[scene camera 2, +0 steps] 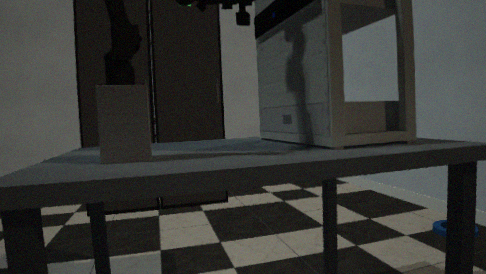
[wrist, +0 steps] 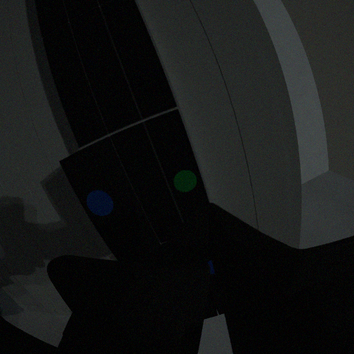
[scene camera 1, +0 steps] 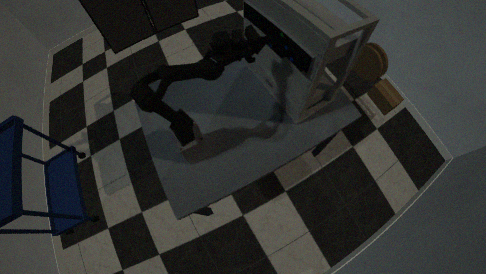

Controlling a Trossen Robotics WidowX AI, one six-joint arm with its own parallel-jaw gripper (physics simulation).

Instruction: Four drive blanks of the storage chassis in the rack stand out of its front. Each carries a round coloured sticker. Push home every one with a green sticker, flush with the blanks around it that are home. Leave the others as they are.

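Note:
The storage chassis shows a black front of drive blanks high in the pale rack. A green sticker is on a blank beside the pale panel. A blue sticker is on a blank at the opposite edge in the wrist view. Another blue sticker shows on the front in scene camera 1, and a blue sliver shows beside my fingers. My gripper is shut and empty, close to the front. It is too dark to tell how far each blank stands out or whether the fingers touch one.
The rack and the arm's pale base block stand on the grey table. A dark cabinet is behind. A blue cart is at the left. A round brown stool and a brown box are beyond the rack.

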